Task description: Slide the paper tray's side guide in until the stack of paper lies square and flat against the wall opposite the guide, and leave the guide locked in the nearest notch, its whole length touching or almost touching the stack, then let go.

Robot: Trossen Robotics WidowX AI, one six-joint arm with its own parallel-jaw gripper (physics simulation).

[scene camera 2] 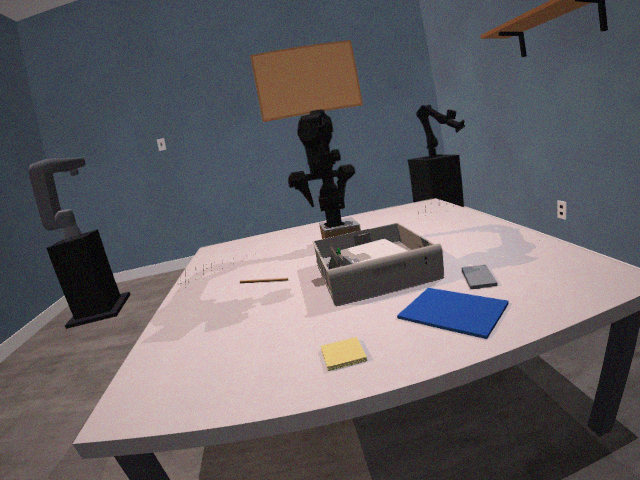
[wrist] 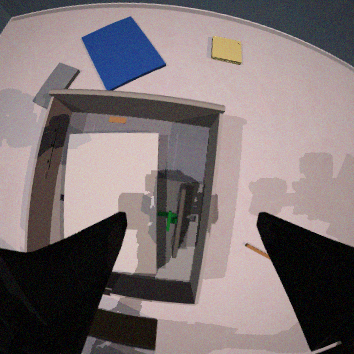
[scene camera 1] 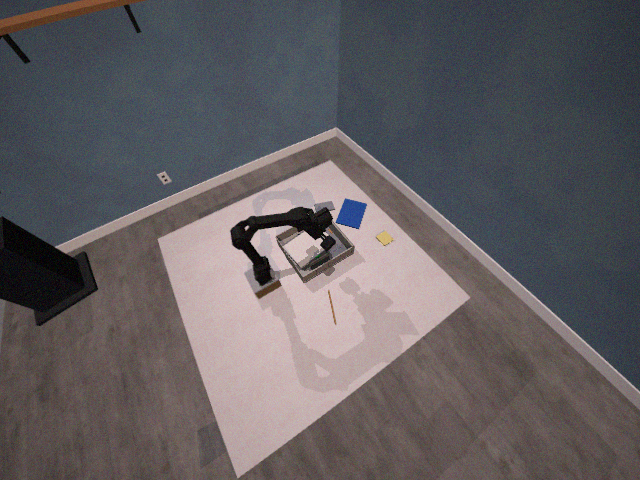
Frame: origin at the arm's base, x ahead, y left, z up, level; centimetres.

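Seen in the pictures: gripper, fingertip midpoint: (scene camera 2: 328,204) (wrist: 192,219) (scene camera 1: 323,239); arm's base, origin of the base link: (scene camera 2: 334,224) (scene camera 1: 263,278).
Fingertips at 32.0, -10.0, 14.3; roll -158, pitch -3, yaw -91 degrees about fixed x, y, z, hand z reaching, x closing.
Note:
Offsets run from my fingertips to a thing's middle, as dx, dy, dz. "spot": to the spot under its first point.
The grey paper tray @[+1.5, +10.0, -17.8] (scene camera 1: 338,259) (scene camera 2: 385,283) (wrist: 145,101) holds a white paper stack @[-0.3, +12.4, -19.6] (scene camera 1: 301,246) (scene camera 2: 377,249) (wrist: 110,170). In the wrist view the stack looks nearly parallel to the left wall, with a narrow strip of tray floor between them. The dark side guide @[-2.9, +0.9, -18.2] (wrist: 180,220) stands upright to the right of the stack, with a visible gap between them. A green piece @[spot: -1.5, +1.0, -14.7] (scene camera 2: 338,251) (wrist: 170,218) sits at the guide's stack side. My gripper (scene camera 2: 326,206) (wrist: 192,219) is open and empty above the tray. Shadow makes the notches hard to see.
A blue folder @[+36.2, +14.2, -22.2] (scene camera 1: 351,213) (scene camera 2: 454,312) (wrist: 122,52) and a grey slab @[+26.6, +29.6, -22.1] (scene camera 2: 479,276) (wrist: 57,82) lie beyond the tray. A yellow notepad @[+37.0, -12.6, -22.0] (scene camera 1: 384,238) (scene camera 2: 343,353) (wrist: 227,50) lies at the far right in the wrist view. A pencil @[-14.2, -22.0, -22.2] (scene camera 1: 331,307) (scene camera 2: 263,280) (wrist: 257,250) lies right of the tray.

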